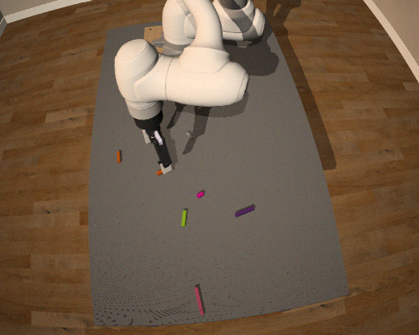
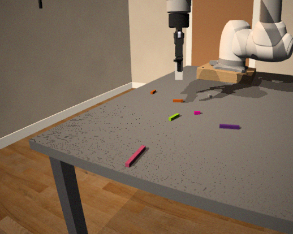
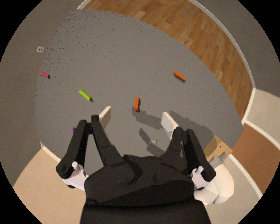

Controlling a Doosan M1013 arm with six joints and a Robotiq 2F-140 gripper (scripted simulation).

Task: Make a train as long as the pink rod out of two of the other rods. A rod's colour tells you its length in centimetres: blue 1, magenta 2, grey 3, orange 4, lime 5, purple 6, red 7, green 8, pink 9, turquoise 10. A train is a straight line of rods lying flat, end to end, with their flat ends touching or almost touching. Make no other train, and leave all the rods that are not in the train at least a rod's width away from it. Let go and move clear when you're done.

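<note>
The lime rod lies 17 cm ahead of my hand, 12 cm below it and 5 cm to the left of it. From my hand the other things lie so: purple rod (23 cm to the left, 17 cm ahead, 12 cm below); magenta rod (12 cm below, 11 cm to the left, 10 cm ahead); grey rod (12 cm below, 12 cm behind, 10 cm to the left).
</note>
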